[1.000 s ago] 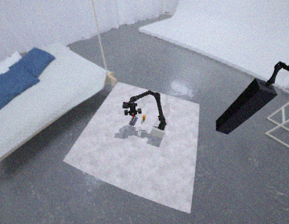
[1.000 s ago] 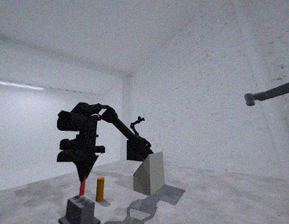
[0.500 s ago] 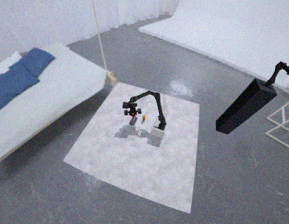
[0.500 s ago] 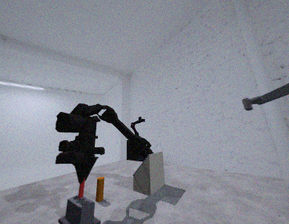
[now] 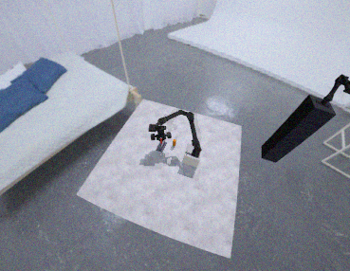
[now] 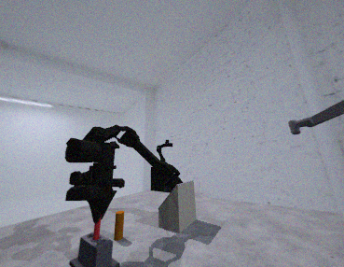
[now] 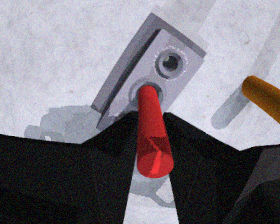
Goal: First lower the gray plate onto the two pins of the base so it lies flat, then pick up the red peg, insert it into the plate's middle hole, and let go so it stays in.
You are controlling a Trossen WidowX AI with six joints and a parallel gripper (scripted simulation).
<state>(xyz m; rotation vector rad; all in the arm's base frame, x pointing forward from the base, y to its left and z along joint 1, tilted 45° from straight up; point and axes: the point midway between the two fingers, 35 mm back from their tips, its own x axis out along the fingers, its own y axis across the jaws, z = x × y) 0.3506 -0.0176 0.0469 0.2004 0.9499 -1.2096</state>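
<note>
Right now my gripper tip is right at the red peg. The rest, counted from my gripper tip: orange block: 11 cm behind, 7 cm to the right, 6 cm below; base: 9 cm below; gray plate: 5 cm below.
</note>
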